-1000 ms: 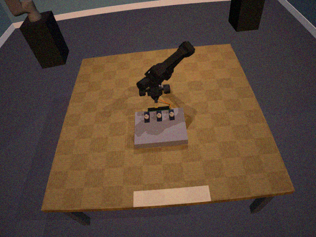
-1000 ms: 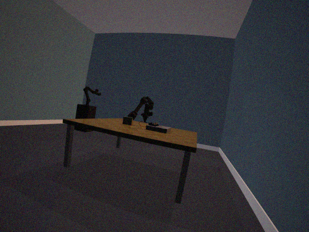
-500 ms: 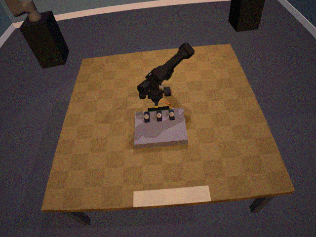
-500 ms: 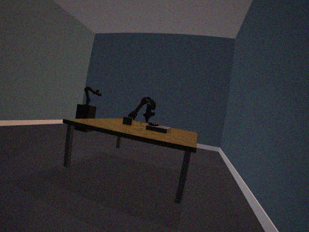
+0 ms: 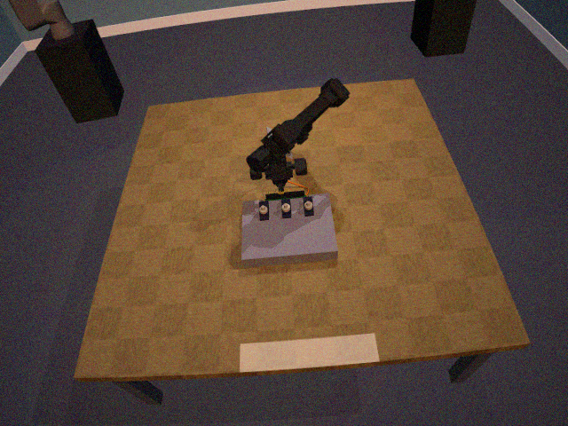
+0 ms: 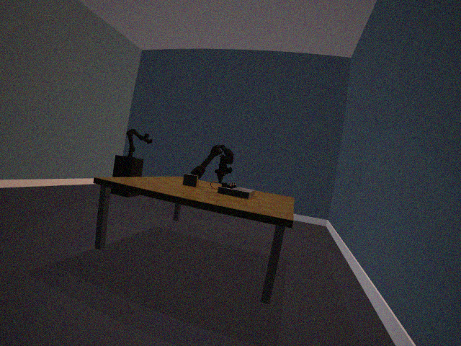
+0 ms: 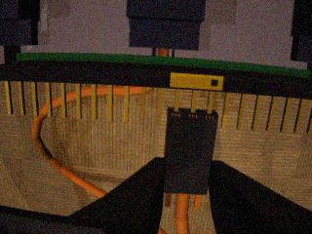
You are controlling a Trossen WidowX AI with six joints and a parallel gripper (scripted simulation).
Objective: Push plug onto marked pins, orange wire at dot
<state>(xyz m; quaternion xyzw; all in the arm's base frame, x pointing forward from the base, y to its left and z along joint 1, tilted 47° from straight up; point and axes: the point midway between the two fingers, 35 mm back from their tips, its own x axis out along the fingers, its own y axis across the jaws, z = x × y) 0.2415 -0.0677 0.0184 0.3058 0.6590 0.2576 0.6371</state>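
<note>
The yellow band is 4 cm ahead of my gripper tip. The rest, counted from my gripper tip: dark dot 4 cm ahead, 1 cm to the right; then servo 9 cm ahead, 1 cm to the left, 2 cm below; then pin row 4 cm ahead, 1 cm to the left, 1 cm below.
</note>
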